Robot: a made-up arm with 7 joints. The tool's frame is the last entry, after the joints.
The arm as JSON. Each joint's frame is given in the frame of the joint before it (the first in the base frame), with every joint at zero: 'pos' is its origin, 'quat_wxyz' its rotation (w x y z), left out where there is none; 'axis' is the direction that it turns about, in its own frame. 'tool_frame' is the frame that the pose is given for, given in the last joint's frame.
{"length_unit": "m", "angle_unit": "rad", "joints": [
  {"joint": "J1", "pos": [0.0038, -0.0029, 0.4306], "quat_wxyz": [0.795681, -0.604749, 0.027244, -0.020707], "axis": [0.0, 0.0, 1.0]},
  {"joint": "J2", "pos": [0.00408, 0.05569, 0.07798], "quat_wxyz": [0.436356, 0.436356, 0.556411, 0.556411], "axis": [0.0, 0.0, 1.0]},
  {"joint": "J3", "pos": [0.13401, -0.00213, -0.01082], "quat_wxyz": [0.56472, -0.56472, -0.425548, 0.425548], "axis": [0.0, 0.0, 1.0]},
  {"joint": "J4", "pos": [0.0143, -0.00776, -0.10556], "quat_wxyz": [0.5, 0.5, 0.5, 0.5], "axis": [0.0, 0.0, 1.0]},
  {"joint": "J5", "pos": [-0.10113, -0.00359, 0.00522], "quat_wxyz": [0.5, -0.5, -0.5, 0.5], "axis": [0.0, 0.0, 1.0]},
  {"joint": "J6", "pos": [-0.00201, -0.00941, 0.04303], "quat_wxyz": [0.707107, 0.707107, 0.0, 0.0], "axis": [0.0, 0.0, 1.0]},
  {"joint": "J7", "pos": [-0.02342, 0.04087, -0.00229], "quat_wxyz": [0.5, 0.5, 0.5, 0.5], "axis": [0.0, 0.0, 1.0]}
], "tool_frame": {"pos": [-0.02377, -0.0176, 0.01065], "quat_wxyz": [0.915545, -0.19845, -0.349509, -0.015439]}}
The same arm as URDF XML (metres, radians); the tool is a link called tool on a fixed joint. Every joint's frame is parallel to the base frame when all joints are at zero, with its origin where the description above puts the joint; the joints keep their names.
<robot name="arm">
<joint name="J1" type="continuous"><parent link="base_link"/><child link="link1"/><origin xyz="0.0038 -0.0029 0.4306" rpy="0 0 0"/><axis xyz="0.068403 0.961235 0.26711"/></joint>
<joint name="J2" type="continuous"><parent link="link1"/><child link="link2"/><origin xyz="0.0094 0.0896 -0.0329" rpy="0 0 0"/><axis xyz="0.968889 -0.0002 -0.247497"/></joint>
<joint name="J3" type="continuous"><parent link="link2"/><child link="link3"/><origin xyz="-0.0425 0.0349 -0.1227" rpy="0 0 0"/><axis xyz="0.247497 -0.0001 0.968889"/></joint>
<joint name="J4" type="continuous"><parent link="link3"/><child link="link4"/><origin xyz="-0.0186 0.0143 -0.1042" rpy="0 0 0"/><axis xyz="0.0002 1 0"/></joint>
<joint name="J5" type="continuous"><parent link="link4"/><child link="link5"/><origin xyz="0.0971 0.0052 -0.0285" rpy="0 0 0"/><axis xyz="0.968889 -0.0002 -0.247497"/></joint>
<joint name="J6" type="continuous"><parent link="link5"/><child link="link6"/><origin xyz="0.0412 0.0094 -0.0126" rpy="0 0 0"/><axis xyz="0.0002 1 0"/></joint>
<joint name="J7" type="continuous"><parent link="link6"/><child link="link7"/><origin xyz="0.0338 -0.0023 -0.0328" rpy="0 0 0"/><axis xyz="0.247497 -0.0001 0.968889"/></joint>
<joint name="tool_fixed" type="fixed"><parent link="link7"/><child link="tool"/><origin xyz="-0.0204 -0.0176 0.0162" rpy="-0.4403 -0.4546 0.123"/></joint>
<link name="base_link"/>
<link name="link1"/>
<link name="link2"/>
<link name="link3"/>
<link name="link4"/>
<link name="link5"/>
<link name="link6"/>
<link name="link7"/>
<link name="tool"/>
</robot>

